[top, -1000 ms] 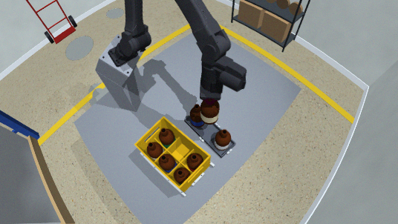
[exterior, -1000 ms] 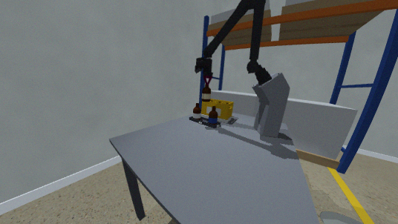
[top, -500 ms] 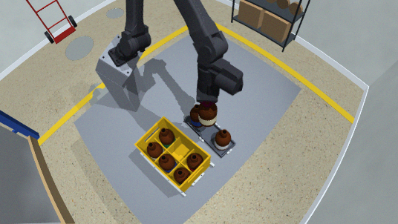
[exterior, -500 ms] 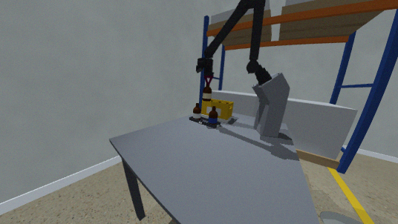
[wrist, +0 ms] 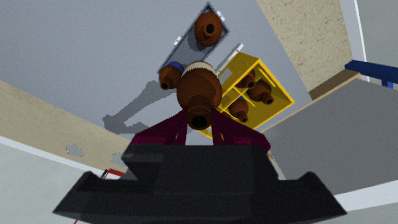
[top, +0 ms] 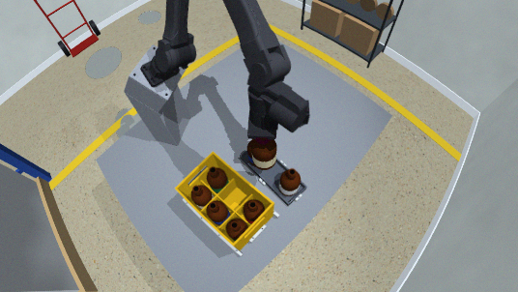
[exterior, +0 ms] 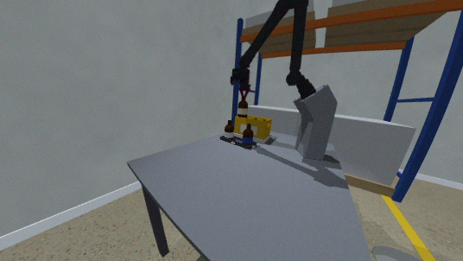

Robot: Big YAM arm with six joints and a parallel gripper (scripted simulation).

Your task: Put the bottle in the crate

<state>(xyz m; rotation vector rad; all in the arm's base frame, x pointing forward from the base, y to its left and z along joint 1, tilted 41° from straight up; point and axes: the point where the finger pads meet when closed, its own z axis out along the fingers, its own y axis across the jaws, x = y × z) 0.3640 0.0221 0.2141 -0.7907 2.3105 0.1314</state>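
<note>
Now: the glass bottle 6 cm below my hand. From my hand the other things lie so: yellow crate: 17 cm to the right, 25 cm below; dark tray: 1 cm behind, 5 cm to the left, 32 cm below.
</note>
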